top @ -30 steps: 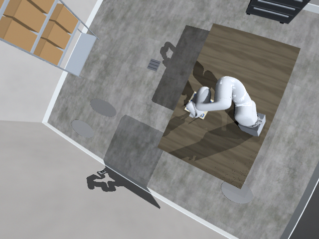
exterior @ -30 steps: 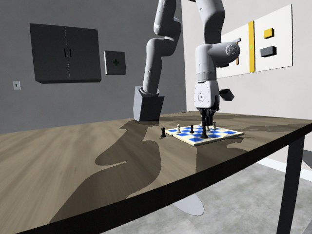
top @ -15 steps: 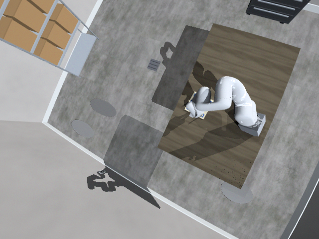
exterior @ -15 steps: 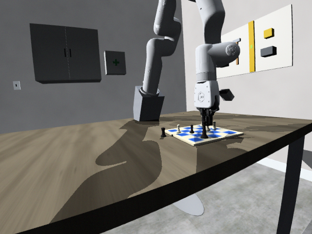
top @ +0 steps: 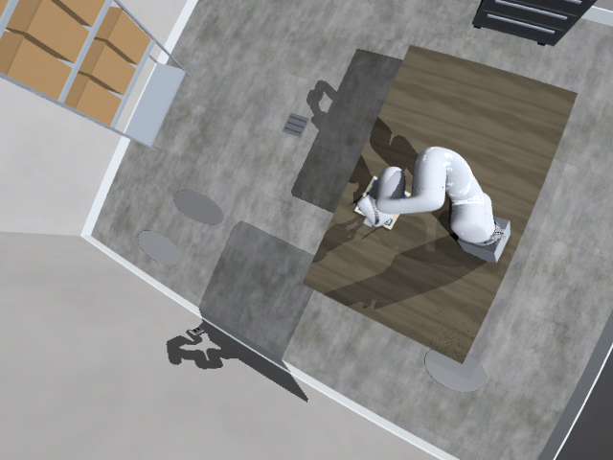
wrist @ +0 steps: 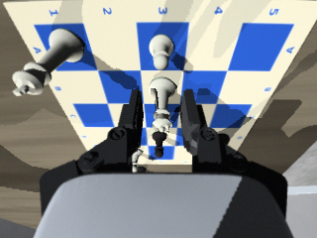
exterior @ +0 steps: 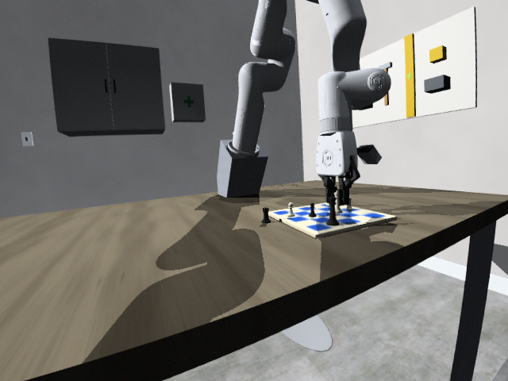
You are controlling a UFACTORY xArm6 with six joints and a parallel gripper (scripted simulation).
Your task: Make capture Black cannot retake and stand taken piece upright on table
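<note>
Now: hand 4 cm to the left of the cream chessboard, 4 cm above it and 1 cm past it. Also, from my hand: black pawn 7 cm to the right, 3 cm below, 1 cm behind; tall white piece 7 cm behind, 5 cm to the left, 1 cm below; tall black piece 9 cm to the right, 6 cm ahead, 1 cm below.
</note>
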